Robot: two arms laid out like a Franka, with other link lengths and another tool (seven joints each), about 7 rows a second.
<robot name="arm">
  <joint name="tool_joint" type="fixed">
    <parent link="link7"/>
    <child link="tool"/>
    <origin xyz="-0.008 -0.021 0.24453" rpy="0.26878 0 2.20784"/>
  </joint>
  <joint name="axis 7" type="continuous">
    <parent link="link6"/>
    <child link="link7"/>
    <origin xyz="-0.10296 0 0" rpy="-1.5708 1.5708 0"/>
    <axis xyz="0 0 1"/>
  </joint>
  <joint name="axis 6" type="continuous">
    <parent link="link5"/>
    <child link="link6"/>
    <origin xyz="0 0 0" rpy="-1.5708 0 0"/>
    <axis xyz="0 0 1"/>
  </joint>
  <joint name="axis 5" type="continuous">
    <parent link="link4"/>
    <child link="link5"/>
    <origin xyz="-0.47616 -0.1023 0" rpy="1.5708 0 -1.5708"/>
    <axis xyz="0 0 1"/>
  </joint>
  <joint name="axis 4" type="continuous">
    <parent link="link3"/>
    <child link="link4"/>
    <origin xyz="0 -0.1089 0" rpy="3.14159 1.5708 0"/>
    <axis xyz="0 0 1"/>
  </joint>
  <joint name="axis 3" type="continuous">
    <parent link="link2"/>
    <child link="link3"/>
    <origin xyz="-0.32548 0 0" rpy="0 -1.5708 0"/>
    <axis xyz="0 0 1"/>
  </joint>
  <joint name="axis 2" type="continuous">
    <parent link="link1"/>
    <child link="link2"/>
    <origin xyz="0 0 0" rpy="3.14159 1.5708 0"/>
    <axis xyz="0 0 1"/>
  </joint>
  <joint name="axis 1" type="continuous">
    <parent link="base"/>
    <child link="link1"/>
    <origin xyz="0 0 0.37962" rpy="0 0 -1.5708"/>
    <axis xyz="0 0 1"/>
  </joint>
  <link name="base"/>
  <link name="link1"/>
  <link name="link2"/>
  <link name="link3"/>
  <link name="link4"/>
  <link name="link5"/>
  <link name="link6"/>
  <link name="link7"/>
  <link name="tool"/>
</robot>
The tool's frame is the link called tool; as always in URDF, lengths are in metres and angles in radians. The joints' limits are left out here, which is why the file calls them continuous.
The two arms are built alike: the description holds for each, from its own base.
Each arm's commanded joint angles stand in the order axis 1, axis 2, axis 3, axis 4, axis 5, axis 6, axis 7.
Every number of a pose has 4 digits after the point.
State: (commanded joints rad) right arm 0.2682 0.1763 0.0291 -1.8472 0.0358 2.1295 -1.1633; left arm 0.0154 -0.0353 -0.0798 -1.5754 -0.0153 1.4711 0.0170
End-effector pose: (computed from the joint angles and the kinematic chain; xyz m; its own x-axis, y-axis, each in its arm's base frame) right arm 0.7357 0.2076 0.3316 0.6878 0.7176 0.1099 0.7185 -0.6513 -0.2439; left arm 0.6328 -0.0528 0.5761 0.7506 -0.6590 -0.0472 -0.6520 -0.7272 -0.2149
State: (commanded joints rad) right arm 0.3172 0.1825 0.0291 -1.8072 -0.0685 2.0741 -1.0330; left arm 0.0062 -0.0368 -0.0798 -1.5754 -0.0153 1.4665 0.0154
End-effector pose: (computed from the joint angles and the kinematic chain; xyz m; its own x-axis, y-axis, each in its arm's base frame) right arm 0.7290 0.2273 0.3460 0.7138 0.6982 0.0550 0.6947 -0.6958 -0.1822; left arm 0.6309 -0.0586 0.5767 0.7454 -0.6648 -0.0498 -0.6582 -0.7221 -0.2131
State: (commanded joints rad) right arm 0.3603 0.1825 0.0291 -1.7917 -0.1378 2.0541 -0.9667; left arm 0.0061 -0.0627 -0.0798 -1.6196 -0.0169 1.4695 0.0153
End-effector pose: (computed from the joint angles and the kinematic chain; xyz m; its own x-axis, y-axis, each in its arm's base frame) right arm 0.7230 0.2476 0.3552 0.7106 0.7028 0.0329 0.7004 -0.7021 -0.1286; left arm 0.6206 -0.0586 0.5694 0.7447 -0.6645 -0.0623 -0.6612 -0.7218 -0.2042
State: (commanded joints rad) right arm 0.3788 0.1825 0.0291 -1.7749 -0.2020 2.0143 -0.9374; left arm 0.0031 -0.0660 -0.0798 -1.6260 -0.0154 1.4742 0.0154
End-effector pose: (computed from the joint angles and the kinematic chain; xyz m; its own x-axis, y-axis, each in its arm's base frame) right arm 0.7200 0.2485 0.3637 0.7047 0.7094 -0.0063 0.7068 -0.7028 -0.0804; left arm 0.6201 -0.0601 0.5683 0.7428 -0.6667 -0.0621 -0.6631 -0.7195 -0.2065
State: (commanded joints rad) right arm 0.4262 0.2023 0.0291 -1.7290 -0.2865 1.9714 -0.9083; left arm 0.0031 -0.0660 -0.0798 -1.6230 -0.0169 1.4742 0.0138
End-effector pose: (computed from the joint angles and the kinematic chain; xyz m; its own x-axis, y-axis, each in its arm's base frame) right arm 0.7193 0.2697 0.3763 0.6764 0.7352 -0.0444 0.7356 -0.6773 -0.0093; left arm 0.6205 -0.0606 0.5699 0.7440 -0.6656 -0.0589 -0.6613 -0.7209 -0.2073
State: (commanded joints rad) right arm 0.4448 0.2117 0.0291 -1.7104 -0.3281 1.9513 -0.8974; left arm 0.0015 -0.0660 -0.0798 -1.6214 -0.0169 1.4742 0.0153
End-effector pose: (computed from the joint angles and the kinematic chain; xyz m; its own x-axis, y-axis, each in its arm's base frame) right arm 0.7194 0.2763 0.3812 0.6645 0.7444 -0.0654 0.7469 -0.6644 0.0257; left arm 0.6206 -0.0616 0.5708 0.7420 -0.6679 -0.0576 -0.6632 -0.7189 -0.2082
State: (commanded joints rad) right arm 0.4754 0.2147 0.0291 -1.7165 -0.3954 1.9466 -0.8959; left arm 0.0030 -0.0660 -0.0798 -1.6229 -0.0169 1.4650 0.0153
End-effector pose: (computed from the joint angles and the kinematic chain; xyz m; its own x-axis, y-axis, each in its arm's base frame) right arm 0.7155 0.2874 0.3803 0.6272 0.7723 -0.1006 0.7788 -0.6221 0.0798; left arm 0.6182 -0.0604 0.5694 0.7423 -0.6668 -0.0660 -0.6644 -0.7196 -0.2017
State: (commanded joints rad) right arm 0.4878 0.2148 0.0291 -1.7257 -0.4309 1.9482 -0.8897; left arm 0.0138 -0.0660 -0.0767 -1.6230 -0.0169 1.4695 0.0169
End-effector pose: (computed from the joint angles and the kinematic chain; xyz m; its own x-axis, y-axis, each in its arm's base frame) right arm 0.7137 0.2906 0.3781 0.6130 0.7813 -0.1179 0.7900 -0.6036 0.1077; left arm 0.6201 -0.0518 0.5697 0.7507 -0.6576 -0.0623 -0.6546 -0.7279 -0.2041
